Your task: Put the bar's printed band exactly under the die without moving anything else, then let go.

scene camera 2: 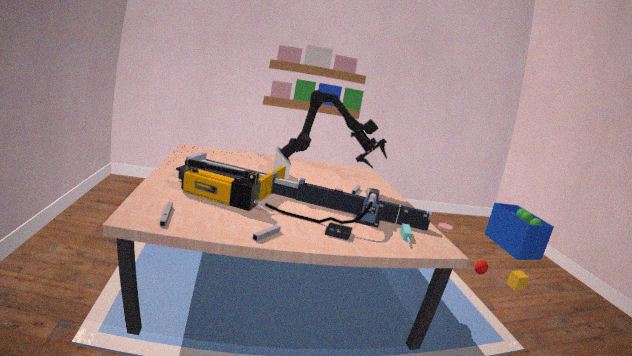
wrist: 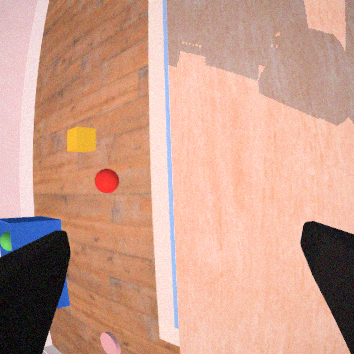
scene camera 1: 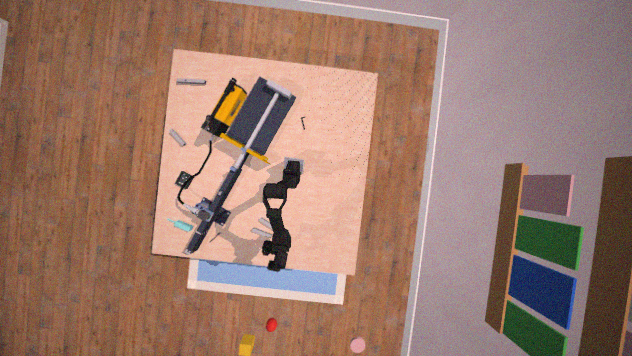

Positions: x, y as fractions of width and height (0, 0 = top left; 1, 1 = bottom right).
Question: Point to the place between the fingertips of my gripper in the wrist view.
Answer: At 0.53, 0.68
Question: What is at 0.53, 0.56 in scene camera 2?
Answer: A long dark machine.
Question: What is my gripper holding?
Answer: Nothing.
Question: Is my gripper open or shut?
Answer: Open.
